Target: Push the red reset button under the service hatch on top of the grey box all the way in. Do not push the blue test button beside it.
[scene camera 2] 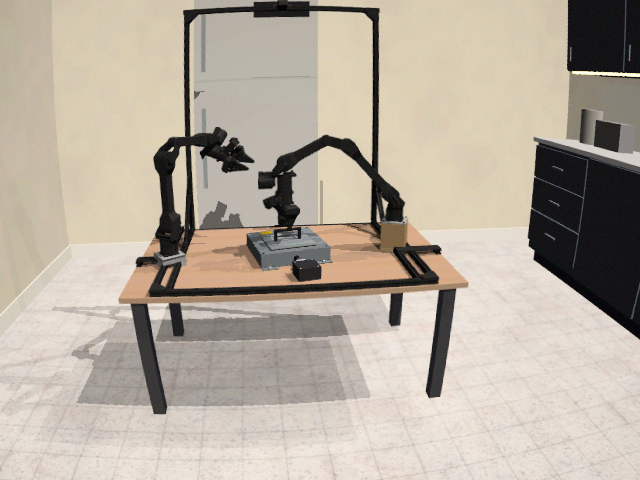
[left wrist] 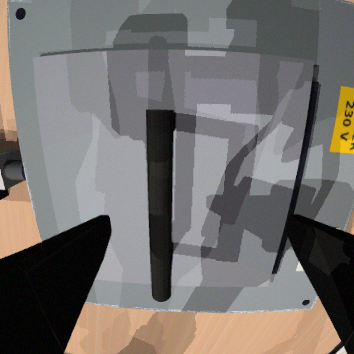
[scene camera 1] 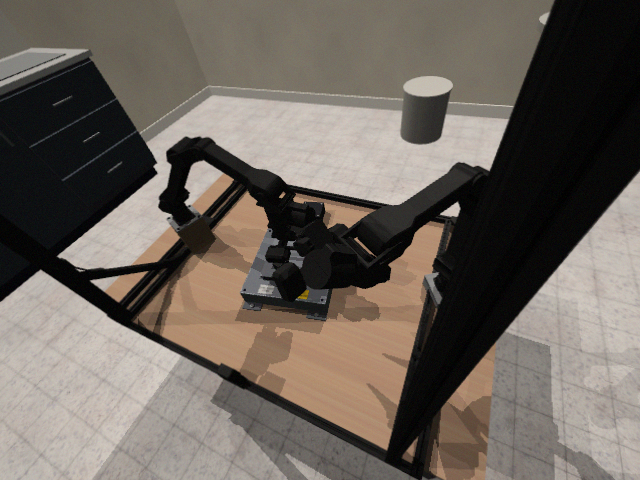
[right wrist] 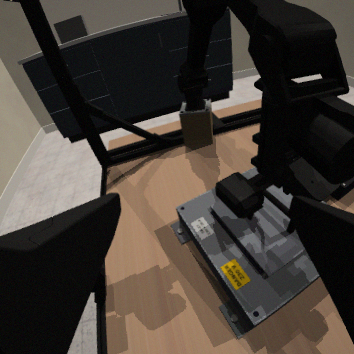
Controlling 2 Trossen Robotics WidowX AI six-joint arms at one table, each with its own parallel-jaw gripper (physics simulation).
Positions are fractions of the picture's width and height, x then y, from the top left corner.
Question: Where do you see a grey box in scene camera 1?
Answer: At 0.40,0.61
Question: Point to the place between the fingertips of my left gripper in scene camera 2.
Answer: At 0.45,0.47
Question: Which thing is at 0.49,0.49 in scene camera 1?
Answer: My right gripper.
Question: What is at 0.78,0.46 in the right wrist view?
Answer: My left gripper.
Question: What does my right gripper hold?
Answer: Nothing.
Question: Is my right gripper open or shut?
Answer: Open.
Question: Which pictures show my left gripper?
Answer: Scene camera 2, the left wrist view, scene camera 1 and the right wrist view: all of them.
